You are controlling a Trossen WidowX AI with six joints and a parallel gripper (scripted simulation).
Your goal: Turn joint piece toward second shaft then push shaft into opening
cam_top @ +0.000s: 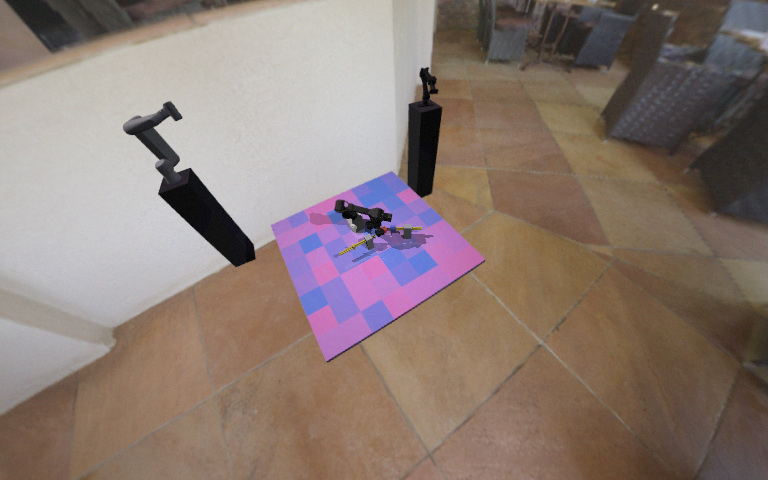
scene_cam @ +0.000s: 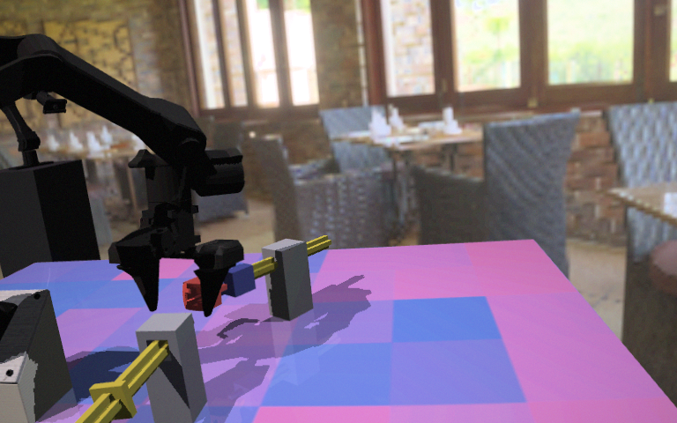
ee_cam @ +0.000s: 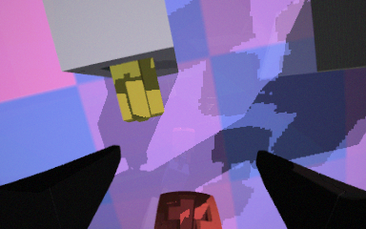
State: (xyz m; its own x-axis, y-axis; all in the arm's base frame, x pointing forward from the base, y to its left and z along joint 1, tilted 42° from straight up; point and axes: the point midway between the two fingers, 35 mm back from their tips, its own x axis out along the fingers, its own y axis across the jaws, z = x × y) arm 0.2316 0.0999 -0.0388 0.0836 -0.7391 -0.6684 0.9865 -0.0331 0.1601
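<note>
Right now the red joint piece is 10 mm ahead of my gripper tip, 60 mm to the left of it and 10 mm above it.
</note>
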